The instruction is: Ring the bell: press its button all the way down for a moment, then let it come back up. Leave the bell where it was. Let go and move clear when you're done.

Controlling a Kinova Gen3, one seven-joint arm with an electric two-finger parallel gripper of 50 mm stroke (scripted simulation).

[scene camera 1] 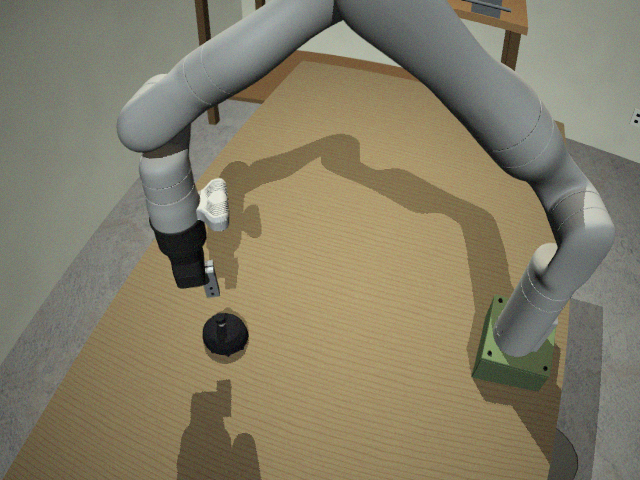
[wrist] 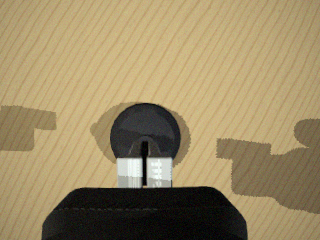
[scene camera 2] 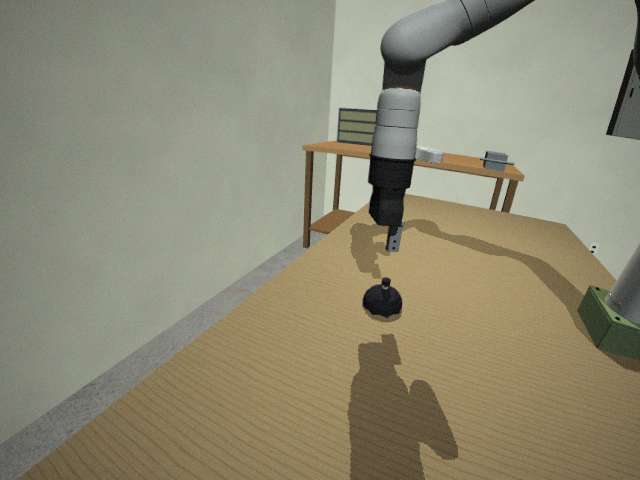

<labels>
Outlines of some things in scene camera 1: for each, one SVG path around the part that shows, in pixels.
My gripper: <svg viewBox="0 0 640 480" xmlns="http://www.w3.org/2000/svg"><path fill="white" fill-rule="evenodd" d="M154 232L159 249L164 255L168 256L171 262L178 288L185 289L204 286L207 298L220 296L213 260L204 261L203 245L207 238L207 232L203 221L200 221L191 231L179 236L167 237Z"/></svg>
A bell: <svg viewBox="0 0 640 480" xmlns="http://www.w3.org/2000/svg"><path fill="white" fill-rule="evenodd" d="M204 324L203 341L211 353L229 357L231 354L244 350L248 340L248 331L239 317L229 313L217 313Z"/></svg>
</labels>
